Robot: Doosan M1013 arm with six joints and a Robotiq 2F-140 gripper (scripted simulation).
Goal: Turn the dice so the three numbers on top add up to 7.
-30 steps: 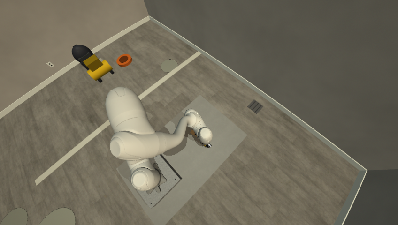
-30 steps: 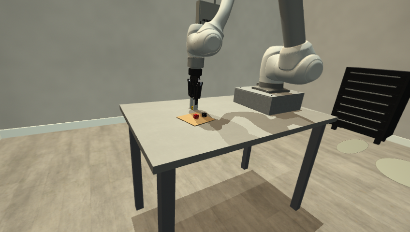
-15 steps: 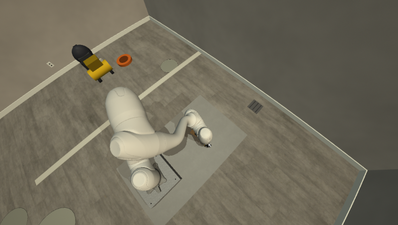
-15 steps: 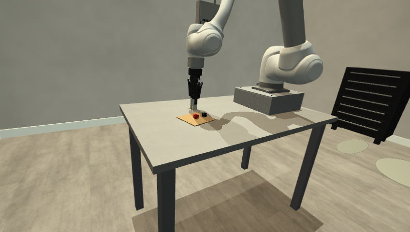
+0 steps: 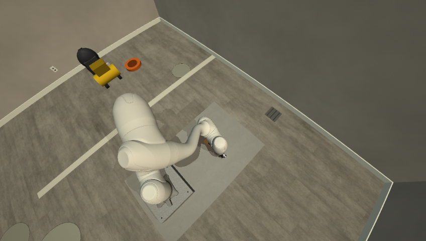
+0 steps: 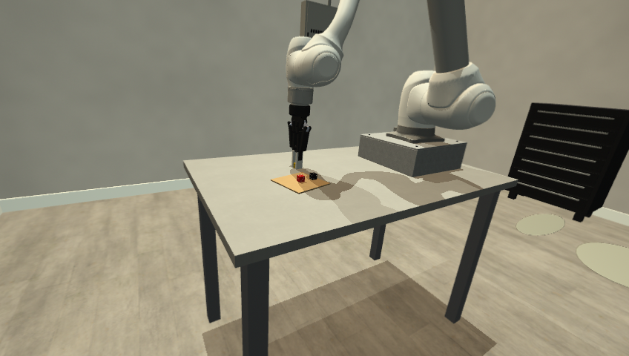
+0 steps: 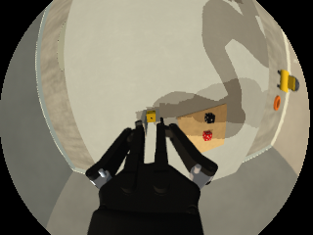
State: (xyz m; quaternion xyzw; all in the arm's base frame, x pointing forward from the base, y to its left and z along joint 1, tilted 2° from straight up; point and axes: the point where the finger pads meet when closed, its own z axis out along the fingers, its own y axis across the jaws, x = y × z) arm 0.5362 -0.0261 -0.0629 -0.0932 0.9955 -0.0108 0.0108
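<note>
My hand is 15 cm to the right of the red die, 4 cm short of it and 2 cm above it. From my hand the other things lie so: tan mat: 15 cm to the left, 4 cm ahead, 3 cm below; yellow die: 2 cm below; small white die: 14 cm to the left, 2 cm below, 1 cm behind.
</note>
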